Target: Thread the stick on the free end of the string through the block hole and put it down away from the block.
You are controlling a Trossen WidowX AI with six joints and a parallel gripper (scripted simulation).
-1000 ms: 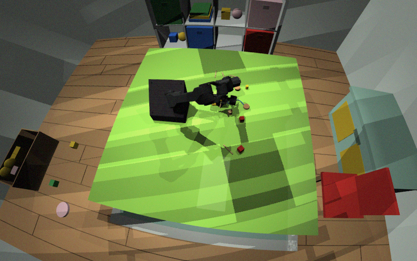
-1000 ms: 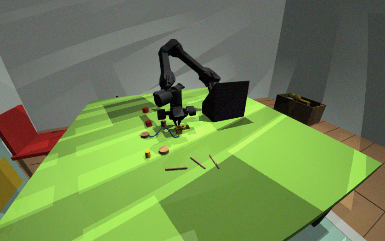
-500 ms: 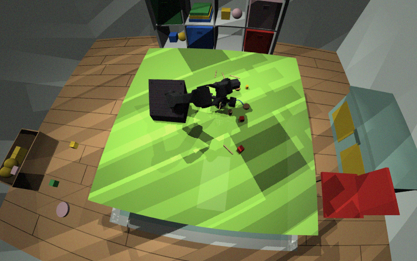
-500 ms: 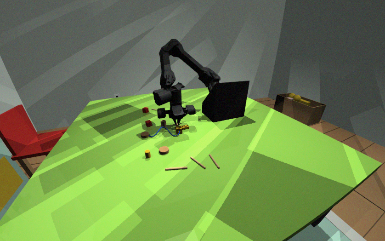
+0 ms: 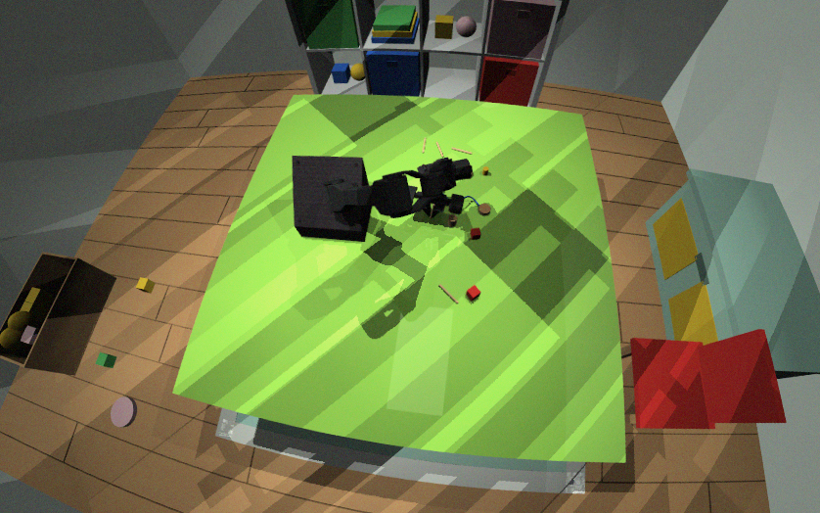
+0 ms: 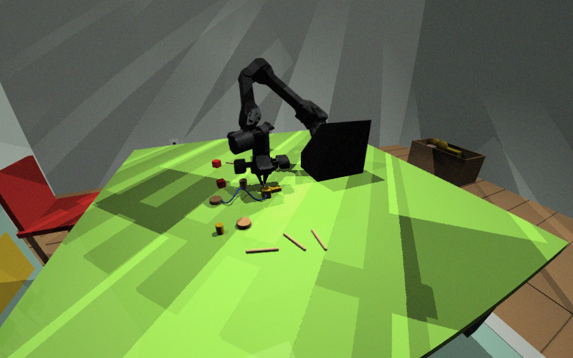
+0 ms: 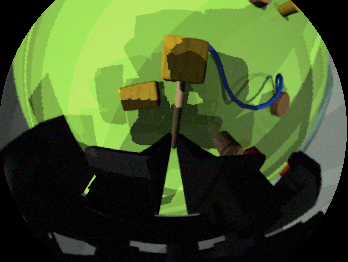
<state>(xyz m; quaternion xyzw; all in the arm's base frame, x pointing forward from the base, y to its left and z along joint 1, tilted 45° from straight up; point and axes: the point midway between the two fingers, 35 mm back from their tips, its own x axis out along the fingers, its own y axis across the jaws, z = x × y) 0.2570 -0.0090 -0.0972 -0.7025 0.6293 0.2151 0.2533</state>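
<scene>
The brown cylinder is 7 cm ahead of my gripper tip, 1 cm to the right of it and 1 cm above it. Round my gripper tip: yellow cylinder (23 cm to the left, 15 cm ahead, 1 cm above); then round wooden button (16 cm ahead, 7 cm to the left); then thin wooden stick (4 cm to the left, 1 cm above).
</scene>
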